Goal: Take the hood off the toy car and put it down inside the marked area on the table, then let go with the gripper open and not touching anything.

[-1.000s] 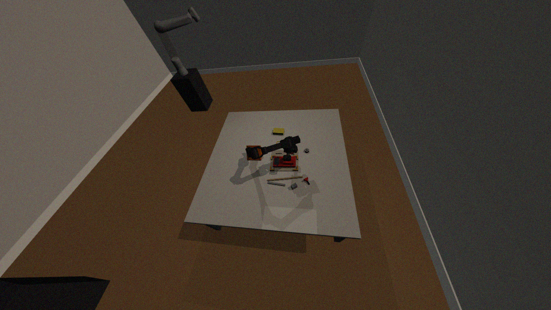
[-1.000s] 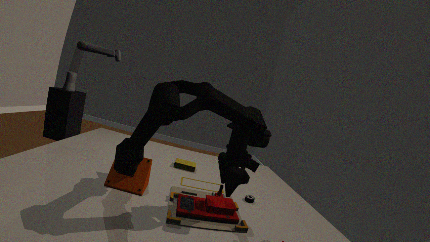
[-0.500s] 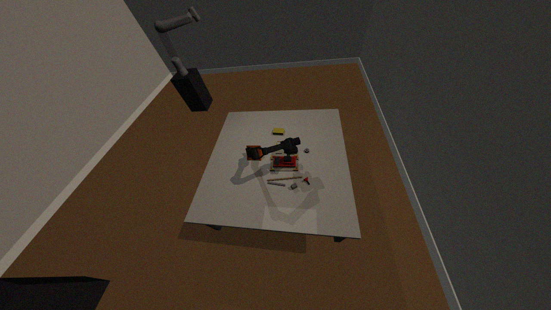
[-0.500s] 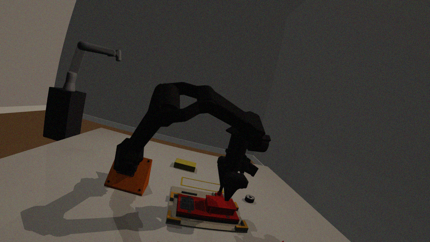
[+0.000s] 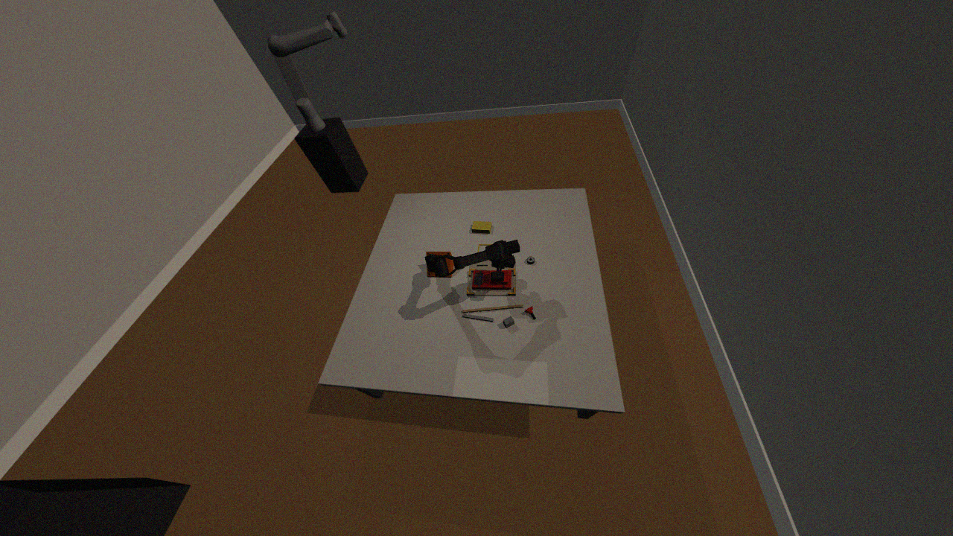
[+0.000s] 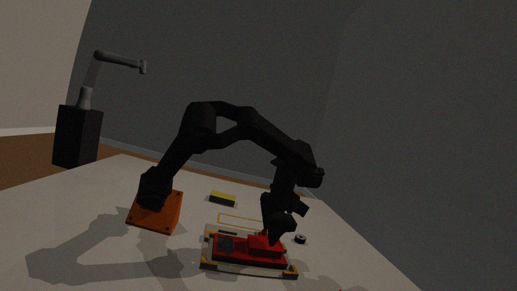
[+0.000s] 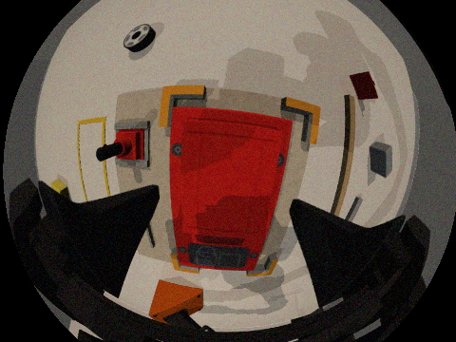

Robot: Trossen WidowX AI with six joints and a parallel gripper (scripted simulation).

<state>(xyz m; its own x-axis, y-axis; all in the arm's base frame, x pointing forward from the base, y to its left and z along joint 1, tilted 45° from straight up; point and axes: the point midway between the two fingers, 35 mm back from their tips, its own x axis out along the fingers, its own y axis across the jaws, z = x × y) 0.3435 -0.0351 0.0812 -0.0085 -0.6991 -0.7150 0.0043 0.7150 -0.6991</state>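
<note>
The red hood lies 30 mm below my gripper tip. From my gripper tip the other things lie so: wooden stick: 30 mm behind, 160 mm to the right, 60 mm below; grey bar: 100 mm behind, 210 mm to the right, 60 mm below; black wheel: 160 mm ahead, 130 mm to the left, 60 mm below.
</note>
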